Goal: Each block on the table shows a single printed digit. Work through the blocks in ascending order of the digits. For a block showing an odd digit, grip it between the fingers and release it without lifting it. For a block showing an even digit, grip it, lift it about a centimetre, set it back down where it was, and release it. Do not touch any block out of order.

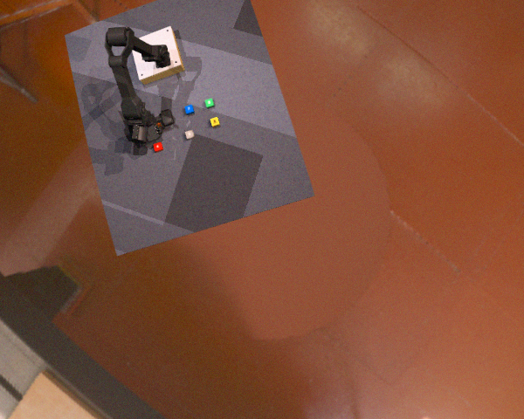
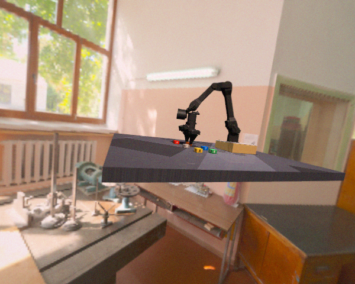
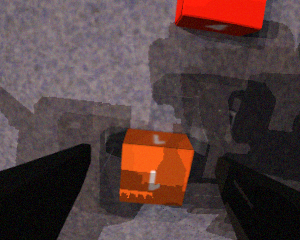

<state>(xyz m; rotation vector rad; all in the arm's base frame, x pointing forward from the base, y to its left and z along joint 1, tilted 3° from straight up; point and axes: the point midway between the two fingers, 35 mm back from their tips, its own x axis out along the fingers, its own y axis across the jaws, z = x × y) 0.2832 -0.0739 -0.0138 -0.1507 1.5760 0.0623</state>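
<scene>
Right now my gripper tip is right at the orange block. Also, from my gripper tip: pale grey block (140 mm to the left, 60 mm ahead); red block (80 mm ahead, 10 mm to the right); blue block (150 mm to the left, 60 mm behind).
</scene>
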